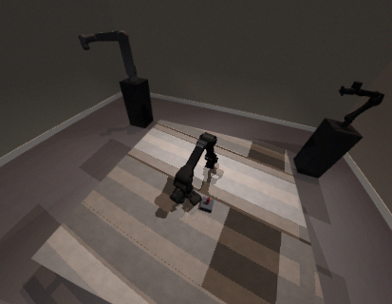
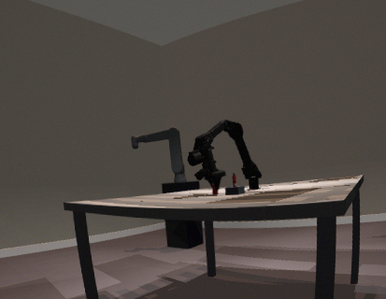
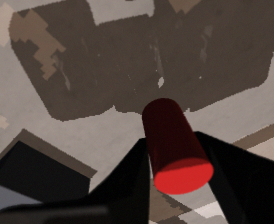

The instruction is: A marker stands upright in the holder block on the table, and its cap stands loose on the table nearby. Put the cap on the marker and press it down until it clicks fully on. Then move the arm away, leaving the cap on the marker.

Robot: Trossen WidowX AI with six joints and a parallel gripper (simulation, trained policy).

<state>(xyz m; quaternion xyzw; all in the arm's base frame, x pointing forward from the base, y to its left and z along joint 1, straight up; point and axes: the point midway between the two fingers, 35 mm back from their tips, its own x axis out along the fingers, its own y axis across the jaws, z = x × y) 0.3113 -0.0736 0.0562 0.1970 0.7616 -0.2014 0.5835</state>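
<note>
Right now the grey holder block is 3 cm ahead of my gripper tip, 12 cm to the left of it and 1 cm below it. From my gripper tip the other things lie so: red cap 1 cm ahead, 1 cm above.
</note>
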